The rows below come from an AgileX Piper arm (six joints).
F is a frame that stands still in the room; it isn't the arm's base.
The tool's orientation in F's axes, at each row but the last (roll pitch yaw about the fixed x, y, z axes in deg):
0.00 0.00 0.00
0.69 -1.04 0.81
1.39 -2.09 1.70
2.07 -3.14 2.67
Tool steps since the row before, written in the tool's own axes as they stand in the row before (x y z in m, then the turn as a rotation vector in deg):
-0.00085 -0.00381 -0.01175 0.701 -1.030 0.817
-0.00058 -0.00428 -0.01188 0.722 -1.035 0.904
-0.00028 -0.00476 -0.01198 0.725 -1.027 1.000
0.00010 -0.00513 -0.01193 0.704 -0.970 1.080
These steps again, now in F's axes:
-0.00085 -0.00381 -0.01175 0.701 -1.030 0.817
-0.00030 -0.00414 -0.01194 0.720 -1.036 0.904
0.00029 -0.00446 -0.01209 0.720 -1.030 1.001
0.00098 -0.00466 -0.01208 0.692 -0.977 1.081

